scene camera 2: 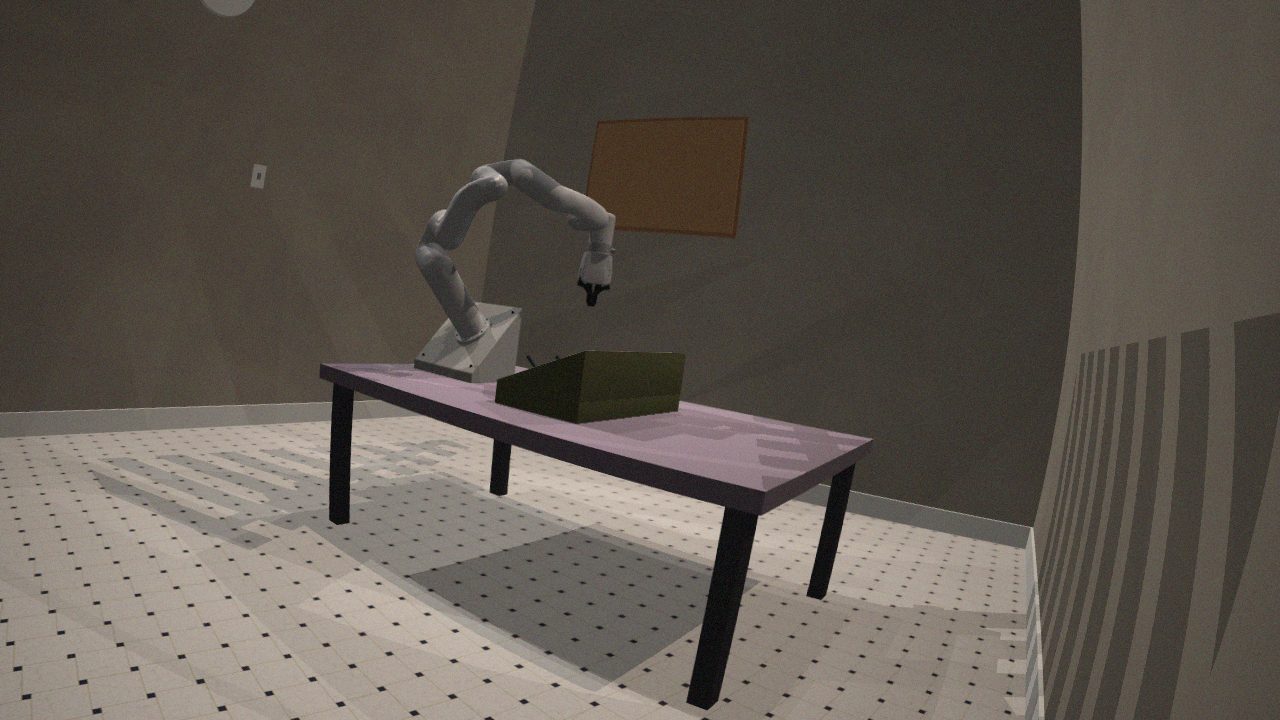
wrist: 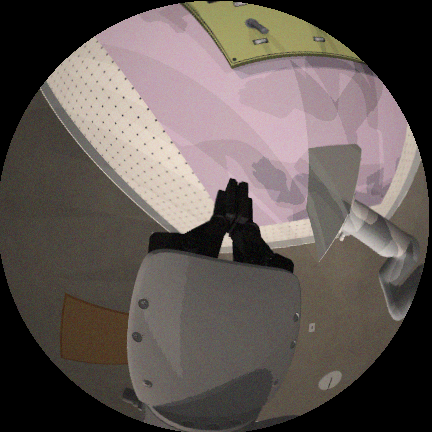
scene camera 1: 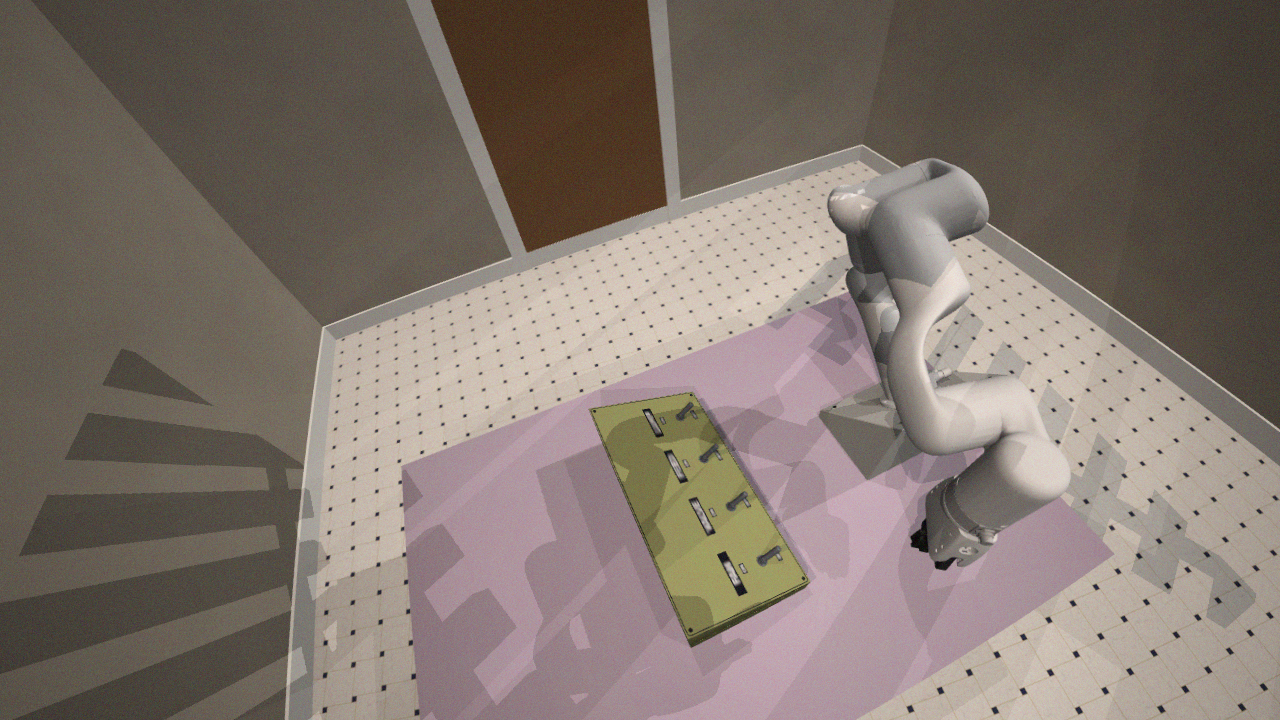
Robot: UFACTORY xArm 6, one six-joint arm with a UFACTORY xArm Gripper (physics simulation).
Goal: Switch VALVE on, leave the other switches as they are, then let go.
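Frame: origin at the arm's base, x left, y back, z up, level; millimetres.
Where they show: gripper, fingertip midpoint: (scene camera 2: 590,306) (wrist: 233,190) (scene camera 1: 920,543); arm's base at its link origin: (scene camera 2: 473,329) (wrist: 345,211).
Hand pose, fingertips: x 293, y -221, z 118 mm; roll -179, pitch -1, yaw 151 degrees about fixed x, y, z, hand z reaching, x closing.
Note:
Each offset is from my fingertips to the top centre of the thing. Level surfaces: height alone.
A green sloped switch box (scene camera 1: 673,537) (scene camera 2: 626,386) (wrist: 295,25) has four dark levers in a row. The nameplates are too small to read. The VALVE lever {dx -207, dy -212, dz -136 mm} (scene camera 1: 736,501) is second from the near end in scene camera 1, beside the near-end lever {dx -88, dy -193, dz -136 mm} (scene camera 1: 769,555) (wrist: 257,26). The far two are a third lever {dx -325, dy -231, dz -136 mm} (scene camera 1: 708,453) and the farthest lever {dx -444, dy -250, dz -136 mm} (scene camera 1: 685,411). All four seem to lean alike, toward the robot's side. My gripper (scene camera 1: 921,541) (scene camera 2: 590,301) (wrist: 233,190) is shut and empty, above the table on the robot's side of the box, touching no lever.
The pink table {dz -264 mm} (scene camera 1: 501,501) (scene camera 2: 805,447) (wrist: 200,90) bears the box and my grey wedge-shaped base (scene camera 1: 872,434) (scene camera 2: 487,344) (wrist: 330,185). My arm (scene camera 1: 913,376) (scene camera 2: 456,214) arches up from the base. Shadows cross the box and table.

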